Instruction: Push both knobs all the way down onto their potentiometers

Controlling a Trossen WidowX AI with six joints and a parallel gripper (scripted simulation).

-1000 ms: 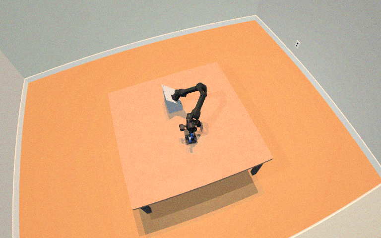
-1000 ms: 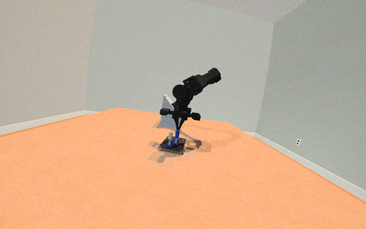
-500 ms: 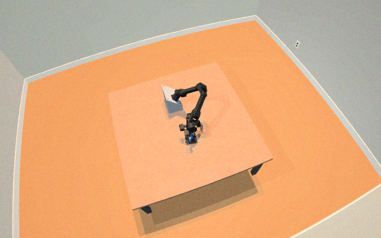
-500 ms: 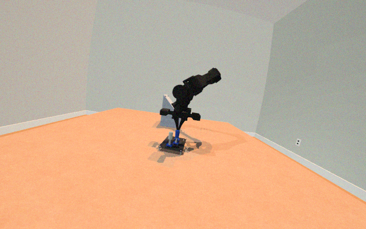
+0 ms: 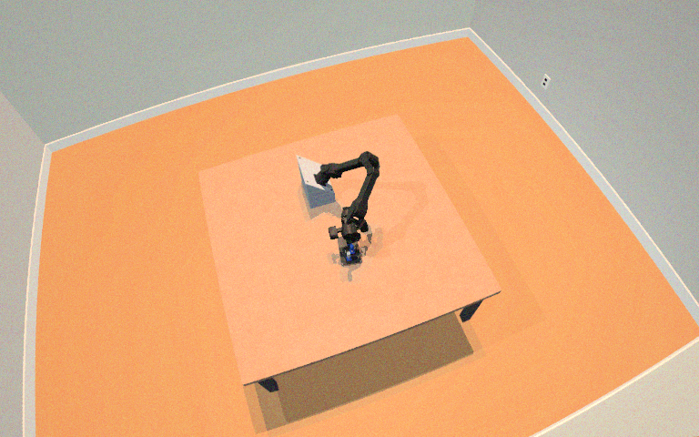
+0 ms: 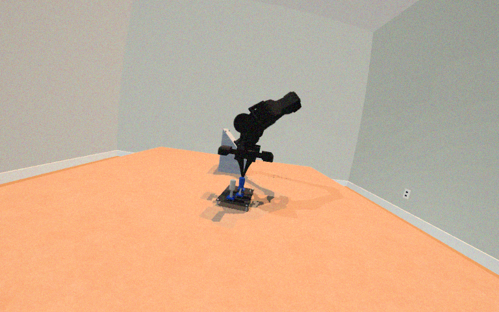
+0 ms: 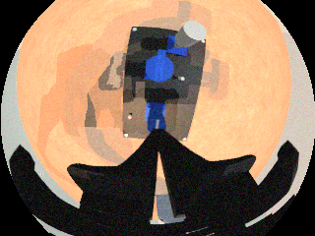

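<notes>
My gripper tip is 60 mm short of the blue knob.
</notes>
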